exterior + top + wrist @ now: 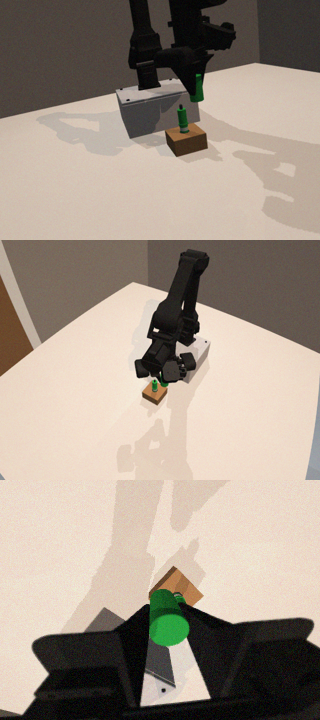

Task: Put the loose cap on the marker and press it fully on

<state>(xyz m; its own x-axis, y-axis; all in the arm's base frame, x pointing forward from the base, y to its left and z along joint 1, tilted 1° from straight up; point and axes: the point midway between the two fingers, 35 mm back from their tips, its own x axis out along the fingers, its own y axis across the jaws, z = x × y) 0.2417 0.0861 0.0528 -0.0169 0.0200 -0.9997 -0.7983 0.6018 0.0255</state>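
My gripper tip is now 9 cm above the brown holder block, 4 cm to the left of it and 1 cm short of it. From my gripper tip the other things lie so: green cap (1 cm above).
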